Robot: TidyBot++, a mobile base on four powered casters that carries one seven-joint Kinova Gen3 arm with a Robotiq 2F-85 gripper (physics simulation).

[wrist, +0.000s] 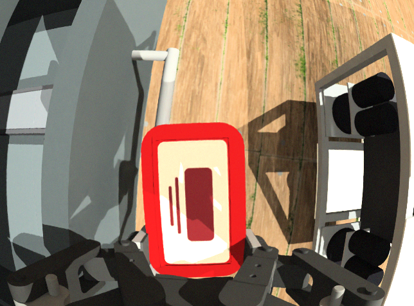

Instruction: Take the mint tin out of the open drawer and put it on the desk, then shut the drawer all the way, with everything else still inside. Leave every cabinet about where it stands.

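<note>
The mint tin (pixel 200 200), red with a cream label and a dark red block, is held between the fingers of my gripper (pixel 196 241), which is shut on it. The tin hangs above the wooden floor, just outside the open drawer. The grey-blue drawer (pixel 95 125) is at the left; its front panel and the pale bar handle (pixel 166 87) show, and the tin overlaps the lower part of the handle. Inside the drawer part of a light grey flat item (pixel 29 110) shows at the left edge. The desk top does not show clearly.
The wooden floor (pixel 235 60) runs between the drawer and my white mobile base (pixel 404 150) at the right, which has black casters (pixel 372 90) at its corners. Angular shadows fall on the floor beside the base.
</note>
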